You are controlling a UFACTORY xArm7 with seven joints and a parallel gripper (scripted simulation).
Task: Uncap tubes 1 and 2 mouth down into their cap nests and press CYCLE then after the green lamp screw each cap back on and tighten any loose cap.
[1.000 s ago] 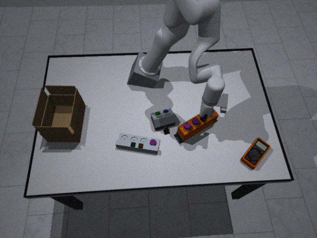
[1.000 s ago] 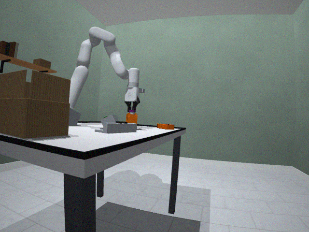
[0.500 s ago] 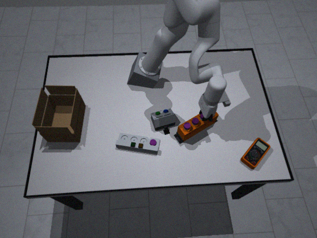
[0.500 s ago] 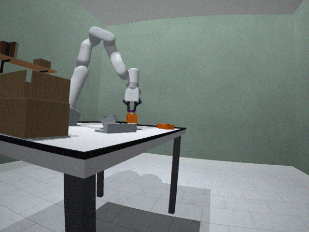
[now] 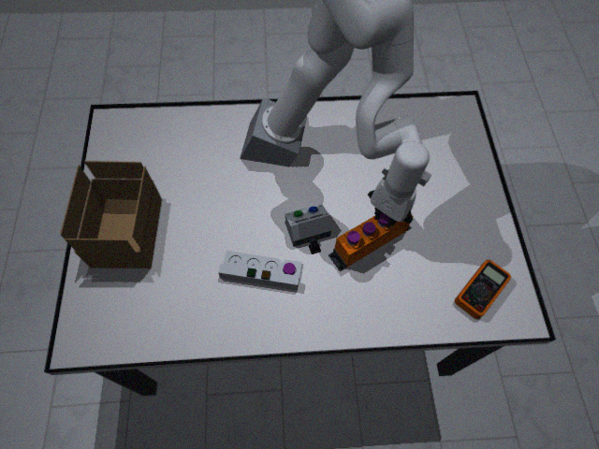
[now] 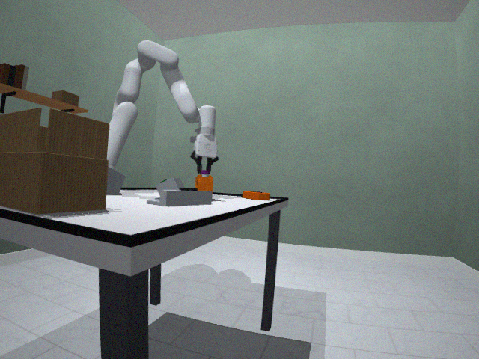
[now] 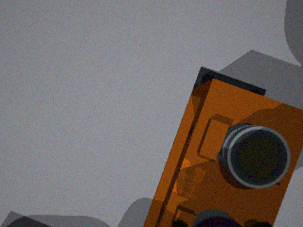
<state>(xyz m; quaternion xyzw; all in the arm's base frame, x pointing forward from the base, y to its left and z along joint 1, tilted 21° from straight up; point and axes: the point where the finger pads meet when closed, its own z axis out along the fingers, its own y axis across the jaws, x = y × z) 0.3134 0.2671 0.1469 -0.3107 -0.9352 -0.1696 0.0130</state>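
My hand is 10 mm above the purple cap. From my hand the other things lie so: tube 1: 30 mm behind, 40 mm to the left, 20 mm below; blue key: 50 mm behind, 200 mm to the right, 60 mm below; grey key housing: 20 mm behind, 210 mm to the right, 80 mm below.
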